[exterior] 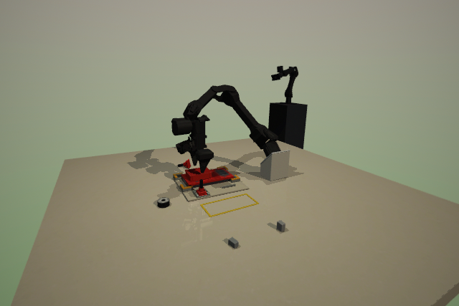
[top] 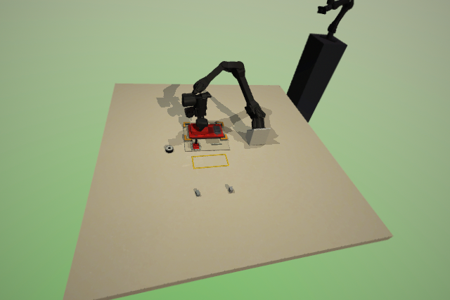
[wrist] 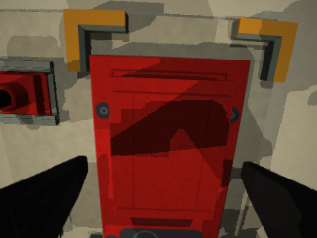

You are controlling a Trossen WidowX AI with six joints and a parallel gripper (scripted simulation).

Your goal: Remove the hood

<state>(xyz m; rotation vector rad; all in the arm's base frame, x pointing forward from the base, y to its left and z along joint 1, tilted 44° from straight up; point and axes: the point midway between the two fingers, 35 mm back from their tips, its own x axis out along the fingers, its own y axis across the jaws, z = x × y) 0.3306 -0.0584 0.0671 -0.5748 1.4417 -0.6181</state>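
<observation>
Right now my gripper tip is 20 mm above the hood. Round my gripper tip: black wheel 180 mm ahead, 120 mm to the left, 50 mm below.
</observation>
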